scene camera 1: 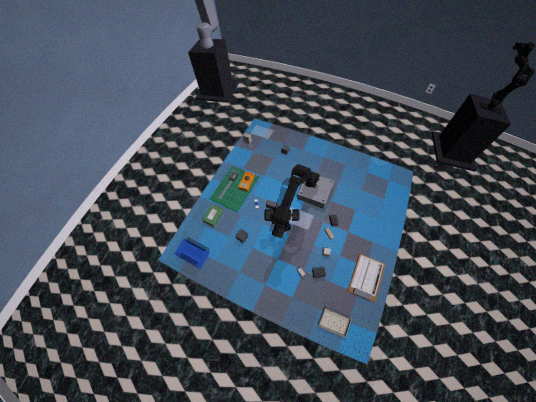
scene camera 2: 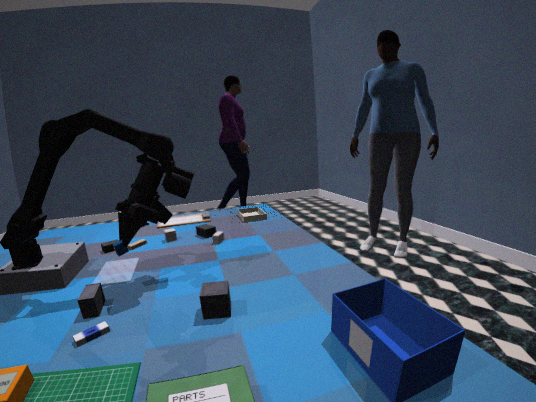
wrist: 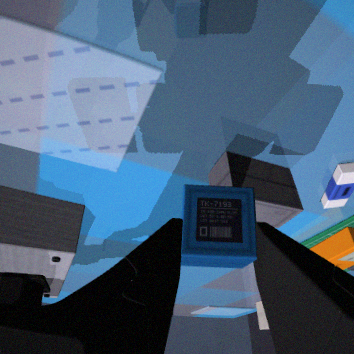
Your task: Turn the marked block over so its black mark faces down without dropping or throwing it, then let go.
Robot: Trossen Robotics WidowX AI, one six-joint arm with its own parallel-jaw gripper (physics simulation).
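Pixels of known places: gripper, fingertip midpoint: [scene camera 2: 122,245] [wrist: 216,231]; arm's base, origin of the base link: [scene camera 1: 311,182] [scene camera 2: 28,263] [wrist: 20,281].
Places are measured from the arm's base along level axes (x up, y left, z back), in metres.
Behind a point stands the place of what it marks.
The marked block [wrist: 219,257] @[y -0.138, x 0.056, z -0.278 m] [scene camera 2: 120,247] @[y -0.155, x 0.046, z -0.271 m] is small and blue. In the wrist view its face with the black printed mark is turned towards the camera. My gripper [wrist: 216,231] @[y -0.139, x 0.045, z -0.276 m] [scene camera 2: 121,245] @[y -0.139, x 0.045, z -0.276 m] is shut on it, with one black finger on each side. In the scene camera 2 view the block is tilted and held above the blue and grey table, low beneath the wrist; that view does not show the mark. In the scene camera 1 view the arm covers the fingertips and the block.
A dark block [scene camera 1: 271,204] @[y -0.215, x -0.017, z -0.201 m] [scene camera 2: 91,301] @[y -0.249, x -0.025, z -0.200 m] [wrist: 267,182] @[y -0.219, x -0.037, z -0.210 m] and a white-and-blue eraser [scene camera 1: 256,204] @[y -0.313, x -0.049, z -0.206 m] [scene camera 2: 91,333] @[y -0.324, x -0.049, z -0.203 m] [wrist: 340,186] @[y -0.305, x -0.049, z -0.207 m] lie near the arm. Another dark block [scene camera 1: 242,235] @[y -0.329, x -0.009, z -0.440 m] [scene camera 2: 215,300] @[y -0.364, x -0.021, z -0.430 m], a blue bin [scene camera 1: 187,256] @[y -0.627, x -0.060, z -0.635 m] [scene camera 2: 430,367] @[y -0.669, x -0.021, z -0.598 m] and a white sheet [scene camera 2: 116,270] @[y -0.033, x -0.056, z -0.233 m] [wrist: 60,110] @[y -0.057, x -0.056, z -0.230 m] are also there.
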